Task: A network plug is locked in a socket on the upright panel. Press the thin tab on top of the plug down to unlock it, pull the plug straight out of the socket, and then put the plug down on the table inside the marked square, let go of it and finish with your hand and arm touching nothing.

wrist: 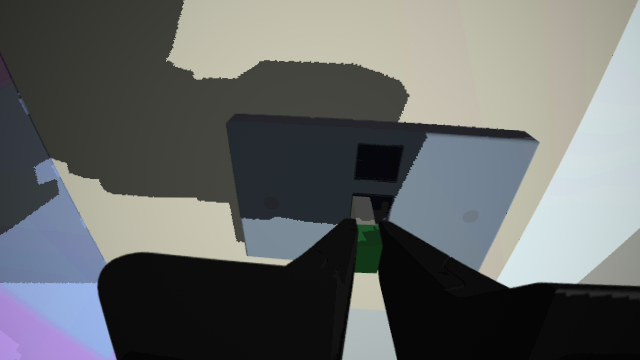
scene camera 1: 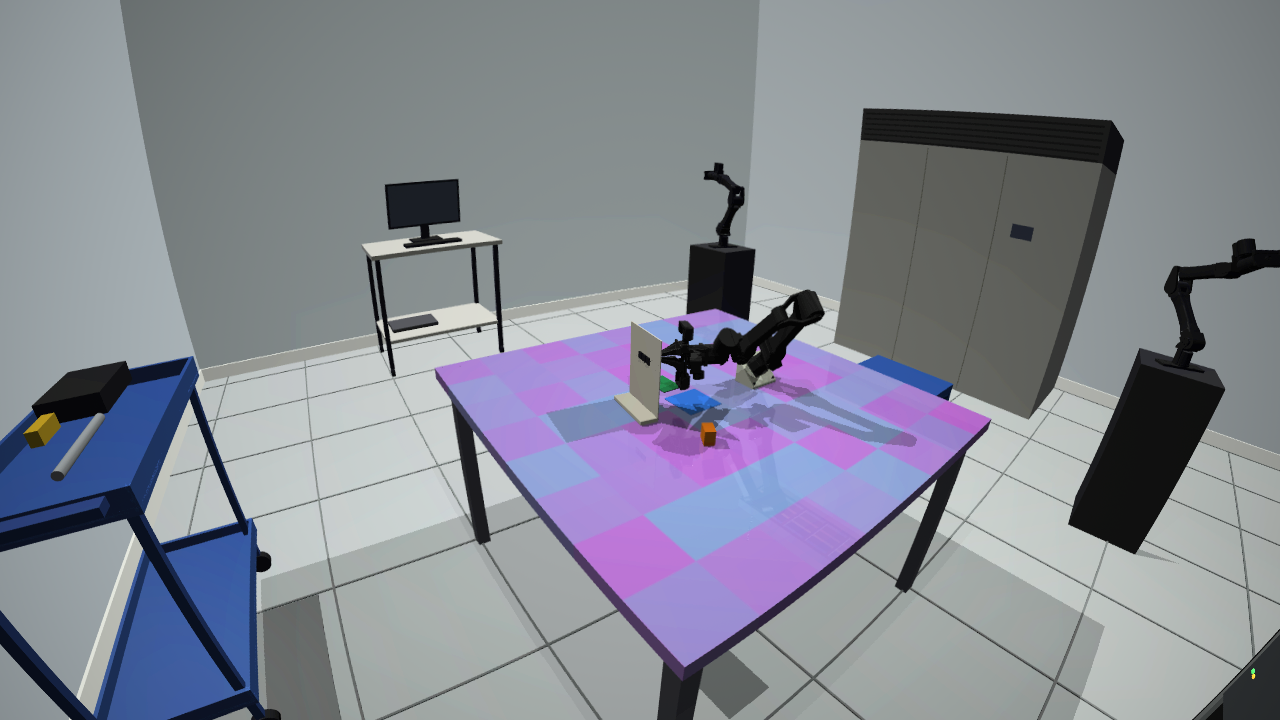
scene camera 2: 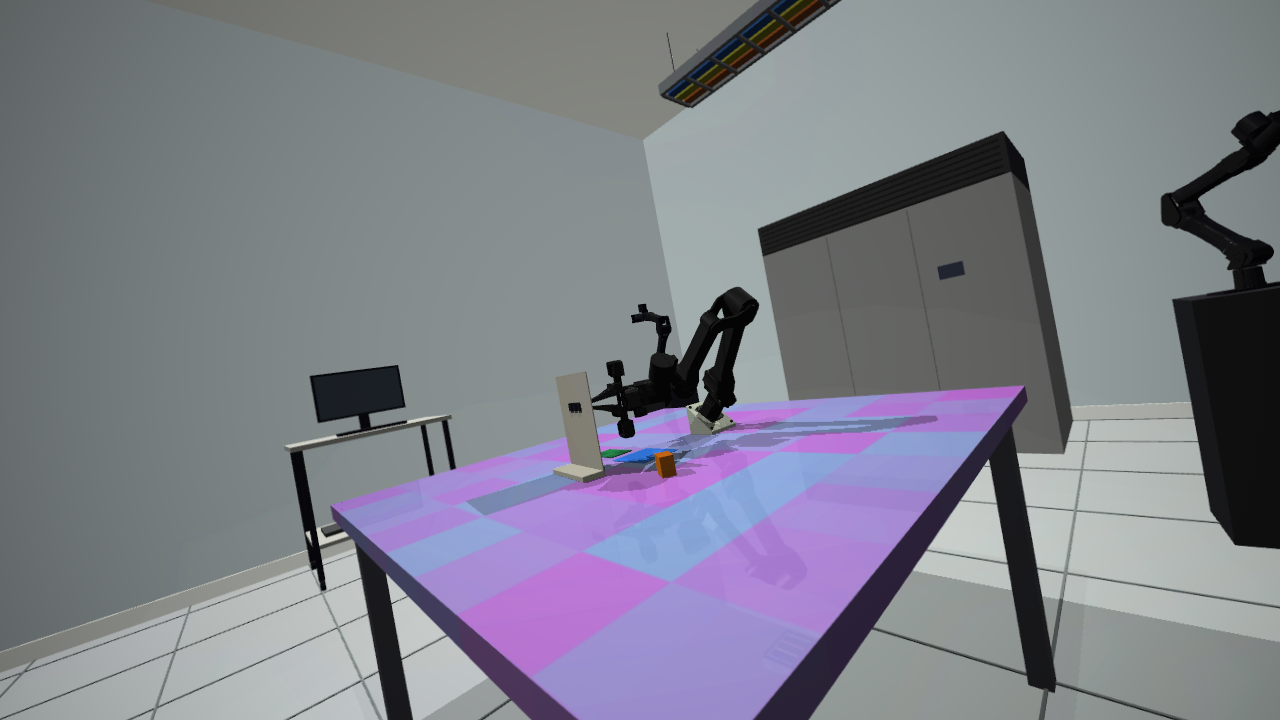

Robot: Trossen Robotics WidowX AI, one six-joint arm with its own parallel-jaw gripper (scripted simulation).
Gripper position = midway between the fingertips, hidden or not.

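Gripper [scene camera 2: 586,405], [scene camera 1: 653,357], [wrist: 365,231]. Upright panel [wrist: 244,138], [scene camera 2: 586,464], [scene camera 1: 642,402]. Blue square [scene camera 1: 693,401]. Green plug [wrist: 369,246]. Scene camera 1 misses the plug, hidden by the upright panel. Scene camera 2 does not show the plug, hidden by the panel.
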